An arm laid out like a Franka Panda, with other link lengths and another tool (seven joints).
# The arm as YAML. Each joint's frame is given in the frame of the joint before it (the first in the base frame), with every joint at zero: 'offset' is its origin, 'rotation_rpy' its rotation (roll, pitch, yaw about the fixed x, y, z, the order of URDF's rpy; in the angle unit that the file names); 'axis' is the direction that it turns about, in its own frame. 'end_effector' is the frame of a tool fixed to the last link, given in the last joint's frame.
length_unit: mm
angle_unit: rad
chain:
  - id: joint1
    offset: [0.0, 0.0, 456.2]
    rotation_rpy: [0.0, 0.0, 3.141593]
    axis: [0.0, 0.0, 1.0]
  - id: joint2
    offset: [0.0, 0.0, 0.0]
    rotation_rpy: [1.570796, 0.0, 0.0]
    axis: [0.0, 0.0, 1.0]
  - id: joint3
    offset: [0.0, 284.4, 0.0]
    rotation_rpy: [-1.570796, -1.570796, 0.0]
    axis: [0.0, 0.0, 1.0]
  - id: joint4
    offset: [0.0, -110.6, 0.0]
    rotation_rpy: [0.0, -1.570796, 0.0]
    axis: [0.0, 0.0, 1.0]
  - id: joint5
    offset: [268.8, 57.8, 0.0]
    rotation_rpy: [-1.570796, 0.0, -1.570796]
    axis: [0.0, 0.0, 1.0]
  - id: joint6
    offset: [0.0, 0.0, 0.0]
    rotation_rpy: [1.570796, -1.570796, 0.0]
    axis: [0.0, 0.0, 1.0]
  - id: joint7
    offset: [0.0, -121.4, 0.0]
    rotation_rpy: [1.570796, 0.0, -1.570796]
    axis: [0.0, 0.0, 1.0]
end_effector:
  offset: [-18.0, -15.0, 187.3]
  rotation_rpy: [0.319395, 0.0, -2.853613]
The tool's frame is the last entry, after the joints.
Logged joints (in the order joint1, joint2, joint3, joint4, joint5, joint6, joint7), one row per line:
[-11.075, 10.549, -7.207, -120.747, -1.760, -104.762, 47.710]
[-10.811, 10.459, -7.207, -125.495, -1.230, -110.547, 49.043]
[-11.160, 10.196, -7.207, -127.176, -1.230, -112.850, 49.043]
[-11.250, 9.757, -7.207, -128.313, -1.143, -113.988, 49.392]
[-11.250, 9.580, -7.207, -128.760, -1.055, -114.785, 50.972]
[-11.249, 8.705, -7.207, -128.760, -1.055, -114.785, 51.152]
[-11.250, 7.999, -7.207, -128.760, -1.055, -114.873, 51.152]
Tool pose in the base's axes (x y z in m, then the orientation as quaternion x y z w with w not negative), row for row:
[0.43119, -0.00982, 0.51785, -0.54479, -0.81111, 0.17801, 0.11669]
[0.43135, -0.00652, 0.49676, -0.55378, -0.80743, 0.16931, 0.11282]
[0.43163, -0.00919, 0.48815, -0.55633, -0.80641, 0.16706, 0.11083]
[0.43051, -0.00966, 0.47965, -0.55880, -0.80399, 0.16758, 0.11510]
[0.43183, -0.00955, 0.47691, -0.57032, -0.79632, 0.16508, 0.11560]
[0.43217, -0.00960, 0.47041, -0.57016, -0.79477, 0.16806, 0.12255]
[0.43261, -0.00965, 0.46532, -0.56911, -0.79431, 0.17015, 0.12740]
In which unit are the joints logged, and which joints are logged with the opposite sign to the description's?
The joints are logged in degrees. Opposite sign: joint2, joint3, joint6.
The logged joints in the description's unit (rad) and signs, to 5 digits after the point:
[-0.19330, -0.18411, 0.12579, -2.10743, -0.03072, 1.82844, 0.83270]
[-0.18869, -0.18254, 0.12579, -2.19030, -0.02147, 1.92941, 0.85596]
[-0.19478, -0.17795, 0.12579, -2.21964, -0.02147, 1.96960, 0.85596]
[-0.19635, -0.17029, 0.12579, -2.23948, -0.01995, 1.98947, 0.86205]
[-0.19635, -0.16720, 0.12579, -2.24729, -0.01841, 2.00338, 0.88963]
[-0.19633, -0.15193, 0.12579, -2.24729, -0.01841, 2.00338, 0.89277]
[-0.19635, -0.13961, 0.12579, -2.24729, -0.01841, 2.00491, 0.89277]

